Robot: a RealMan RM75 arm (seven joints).
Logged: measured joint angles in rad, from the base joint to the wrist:
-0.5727 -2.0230 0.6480 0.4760 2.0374 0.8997 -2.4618
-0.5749 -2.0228 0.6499 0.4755 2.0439 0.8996 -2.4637
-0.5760 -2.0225 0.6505 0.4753 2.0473 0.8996 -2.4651
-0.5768 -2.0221 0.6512 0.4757 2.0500 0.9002 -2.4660
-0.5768 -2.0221 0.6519 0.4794 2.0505 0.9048 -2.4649
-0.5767 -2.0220 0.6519 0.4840 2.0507 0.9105 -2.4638
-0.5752 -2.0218 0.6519 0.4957 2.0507 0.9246 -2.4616
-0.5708 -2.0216 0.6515 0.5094 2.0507 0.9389 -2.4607
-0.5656 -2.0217 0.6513 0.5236 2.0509 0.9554 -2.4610
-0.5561 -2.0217 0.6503 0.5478 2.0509 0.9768 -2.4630
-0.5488 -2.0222 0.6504 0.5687 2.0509 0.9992 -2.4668
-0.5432 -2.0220 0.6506 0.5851 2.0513 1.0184 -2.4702
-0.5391 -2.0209 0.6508 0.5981 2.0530 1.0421 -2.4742
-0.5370 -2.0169 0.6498 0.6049 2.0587 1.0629 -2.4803
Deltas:
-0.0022 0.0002 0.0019 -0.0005 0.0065 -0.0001 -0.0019
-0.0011 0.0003 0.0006 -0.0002 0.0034 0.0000 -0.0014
-0.0008 0.0004 0.0007 0.0004 0.0027 0.0006 -0.0009
0.0000 0.0000 0.0007 0.0037 0.0005 0.0046 0.0011
0.0001 0.0001 0.0000 0.0046 0.0002 0.0057 0.0011
0.0015 0.0002 0.0000 0.0117 0.0000 0.0141 0.0022
0.0044 0.0002 -0.0004 0.0137 0.0000 0.0143 0.0009
0.0052 -0.0001 -0.0002 0.0142 0.0002 0.0165 -0.0003
0.0095 0.0000 -0.0010 0.0242 0.0000 0.0214 -0.0020
0.0073 -0.0005 0.0001 0.0209 0.0000 0.0224 -0.0038
0.0056 0.0002 0.0002 0.0164 0.0004 0.0192 -0.0034
0.0041 0.0011 0.0002 0.0130 0.0017 0.0237 -0.0040
0.0021 0.0040 -0.0010 0.0068 0.0057 0.0208 -0.0061

